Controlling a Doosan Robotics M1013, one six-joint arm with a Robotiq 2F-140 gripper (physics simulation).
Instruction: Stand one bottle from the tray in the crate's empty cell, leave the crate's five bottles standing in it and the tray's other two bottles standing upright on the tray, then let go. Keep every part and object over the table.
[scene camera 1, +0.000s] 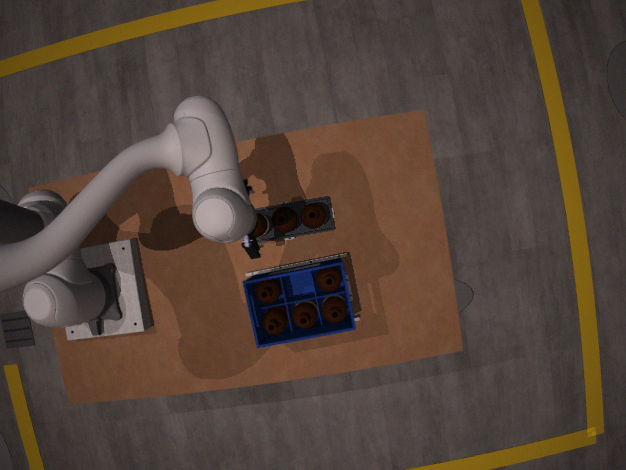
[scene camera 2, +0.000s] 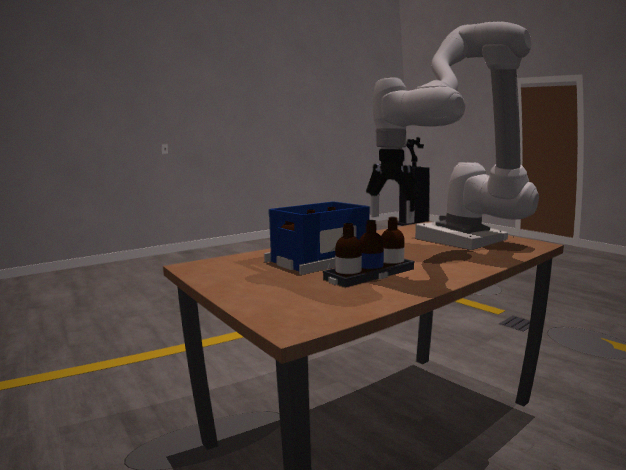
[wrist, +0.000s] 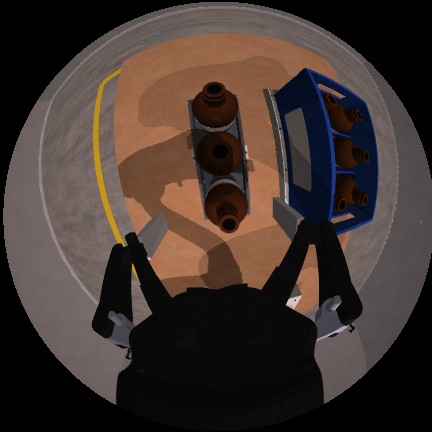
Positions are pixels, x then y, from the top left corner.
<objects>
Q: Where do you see a blue-labelled bottle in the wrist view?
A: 219, 152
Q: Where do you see my gripper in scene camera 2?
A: At 392, 219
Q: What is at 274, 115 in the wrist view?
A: A pale rail.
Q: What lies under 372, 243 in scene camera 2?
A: A blue-labelled bottle.
</objects>
